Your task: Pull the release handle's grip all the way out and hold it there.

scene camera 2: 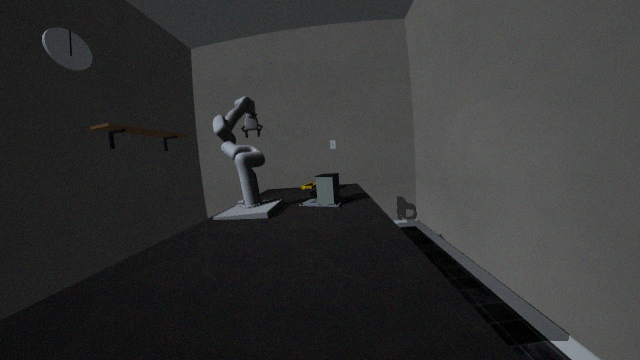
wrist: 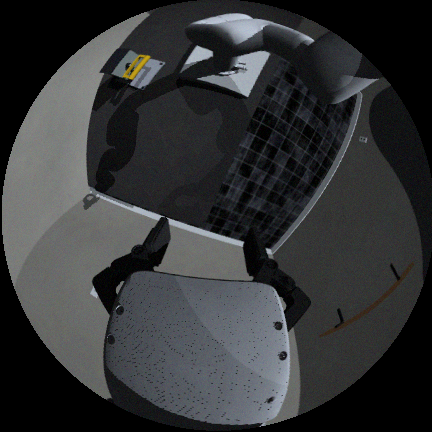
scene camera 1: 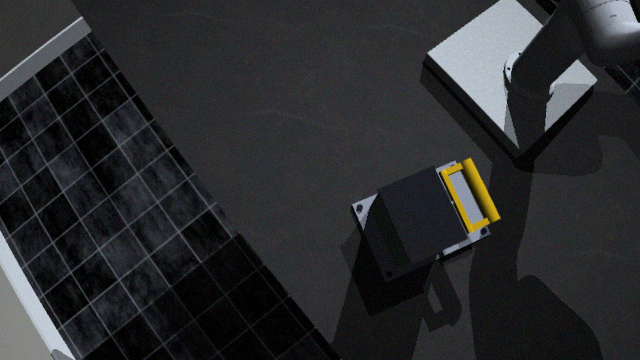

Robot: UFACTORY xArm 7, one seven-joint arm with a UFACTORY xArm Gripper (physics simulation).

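Note:
The release handle's yellow grip (scene camera 1: pixel 482 190) (scene camera 2: pixel 307 186) (wrist: pixel 140 68) is a rectangular loop with a thick outer bar. It stands beside the dark housing (scene camera 1: pixel 420 215) (scene camera 2: pixel 326 189), on the side toward the robot base. How far out it is cannot be told. The housing is on a light grey plate (scene camera 1: pixel 364 206) (scene camera 2: pixel 312 204) with dark bolts at its corners. My gripper (scene camera 2: pixel 252 135) (wrist: pixel 207 232) is open with nothing between its fingers. It hangs high above the table, well apart from the grip, on the robot-base side in the second scene view. It does not show in the first scene view.
The robot's pale square base (scene camera 1: pixel 480 60) (scene camera 2: pixel 245 211) stands on the dark table (scene camera 1: pixel 275 150) (scene camera 2: pixel 250 280) near the housing. A wooden shelf (scene camera 2: pixel 140 131) and a round clock (scene camera 2: pixel 67 48) are on the left wall. Dark floor tiles (scene camera 1: pixel 120 135) lie beyond the table's edge.

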